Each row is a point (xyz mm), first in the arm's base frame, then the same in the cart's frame.
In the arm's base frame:
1: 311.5 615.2 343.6
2: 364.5 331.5 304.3
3: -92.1 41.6 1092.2
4: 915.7 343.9 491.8
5: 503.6 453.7 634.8
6: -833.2 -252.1 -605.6
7: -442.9 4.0 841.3
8: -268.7 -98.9 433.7
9: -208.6 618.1 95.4
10: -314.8 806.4 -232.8
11: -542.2 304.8 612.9
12: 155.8 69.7 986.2
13: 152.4 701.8 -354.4
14: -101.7 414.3 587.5
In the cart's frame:
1: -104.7 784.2 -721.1
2: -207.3 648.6 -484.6
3: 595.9 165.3 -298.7
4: -516.5 247.0 -771.4
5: -94.4 400.8 -748.0
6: 80.5 1613.6 776.0
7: 707.4 501.4 -49.6
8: 306.7 659.3 97.3
9: 144.8 1221.6 -441.0
10: 48.7 1602.2 -459.7
11: 682.4 861.2 -199.3
12: 342.0 132.9 -387.9
13: -402.1 1408.3 -516.0
14: 339.9 714.9 -460.1

